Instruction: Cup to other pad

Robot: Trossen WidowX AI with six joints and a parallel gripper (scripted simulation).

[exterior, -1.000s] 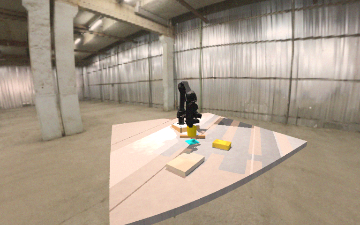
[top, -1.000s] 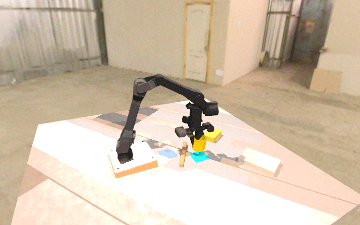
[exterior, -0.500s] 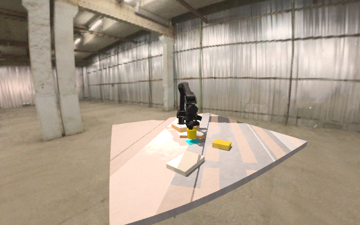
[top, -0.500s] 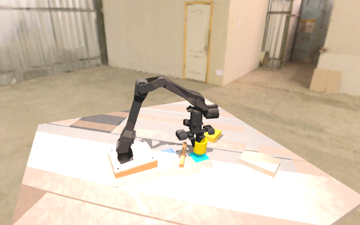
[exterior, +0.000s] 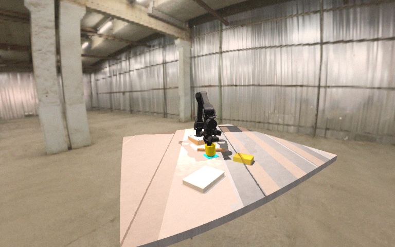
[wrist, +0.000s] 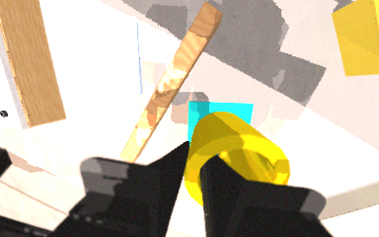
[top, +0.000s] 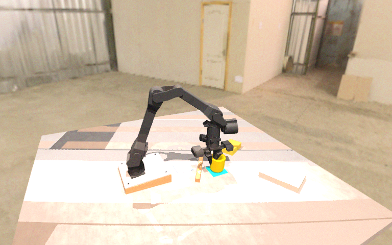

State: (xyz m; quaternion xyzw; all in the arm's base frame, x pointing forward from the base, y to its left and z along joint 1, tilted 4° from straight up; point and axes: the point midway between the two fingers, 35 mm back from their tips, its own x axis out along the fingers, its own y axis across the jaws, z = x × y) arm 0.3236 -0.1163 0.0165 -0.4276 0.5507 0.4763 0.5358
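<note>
The cyan pad lies 3 cm ahead of my gripper tip and 5 cm below it. Round my gripper tip: flat pale slab 26 cm ahead, 20 cm to the right, 3 cm below; thin wooden bar 4 cm behind, 5 cm to the left, 4 cm below; yellow cup 2 cm ahead, 1 cm to the right.
</note>
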